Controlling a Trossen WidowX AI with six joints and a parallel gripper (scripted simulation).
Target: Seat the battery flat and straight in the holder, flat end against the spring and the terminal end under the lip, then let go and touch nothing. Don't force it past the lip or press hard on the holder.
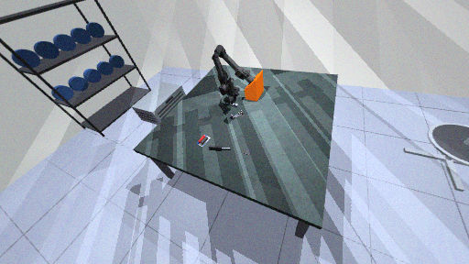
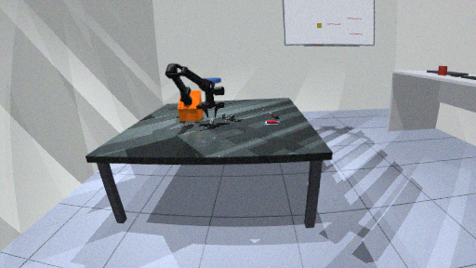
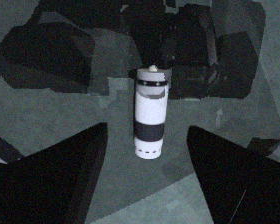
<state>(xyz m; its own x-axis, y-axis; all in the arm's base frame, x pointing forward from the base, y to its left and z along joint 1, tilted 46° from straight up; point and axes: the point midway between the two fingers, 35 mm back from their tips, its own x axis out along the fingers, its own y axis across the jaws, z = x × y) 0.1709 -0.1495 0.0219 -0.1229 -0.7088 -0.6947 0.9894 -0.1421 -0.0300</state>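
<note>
Now: the battery 30 mm below my gripper tip. From my gripper tip the other things lie so: small dark square (420 mm ahead, 250 mm to the left, 40 mm below); then screwdriver (440 mm ahead, 70 mm to the left, 30 mm below).
</note>
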